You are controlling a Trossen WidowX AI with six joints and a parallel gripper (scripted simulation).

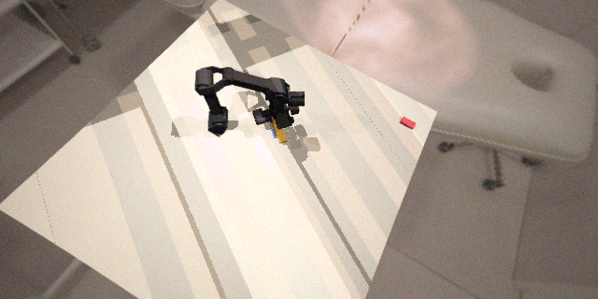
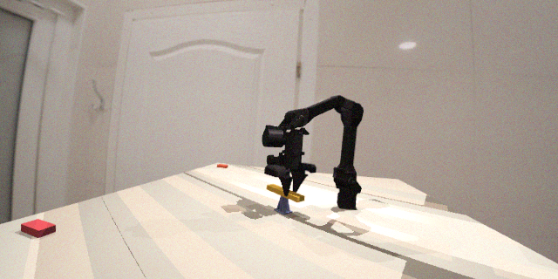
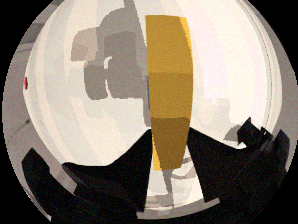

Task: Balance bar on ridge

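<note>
The bar lies 2 cm to the right of my gripper tip and 2 cm ahead of it. Round my gripper tip: orange-red block (64 cm to the right, 53 cm ahead, 5 cm below).
</note>
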